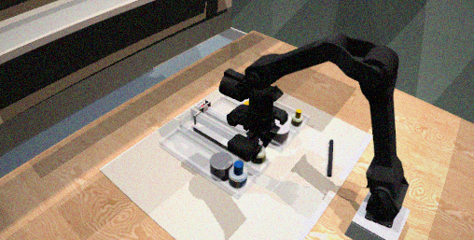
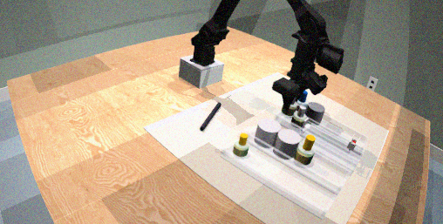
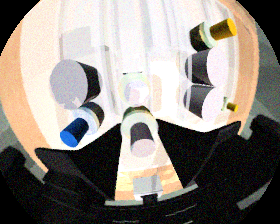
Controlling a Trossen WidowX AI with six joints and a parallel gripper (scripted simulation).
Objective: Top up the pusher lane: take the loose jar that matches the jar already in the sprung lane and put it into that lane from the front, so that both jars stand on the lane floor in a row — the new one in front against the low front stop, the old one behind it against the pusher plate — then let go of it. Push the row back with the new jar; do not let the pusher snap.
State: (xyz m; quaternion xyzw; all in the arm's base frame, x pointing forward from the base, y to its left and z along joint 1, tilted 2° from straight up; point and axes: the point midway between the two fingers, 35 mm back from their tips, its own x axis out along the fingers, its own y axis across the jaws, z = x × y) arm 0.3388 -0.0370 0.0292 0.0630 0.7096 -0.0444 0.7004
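Now: gripper tip 14 cm short of the clear rack, 5 cm to the left of it and 3 cm above it. The rest, counted from my gripper tip: black pen (17 cm behind, 13 cm to the right, 5 cm below).
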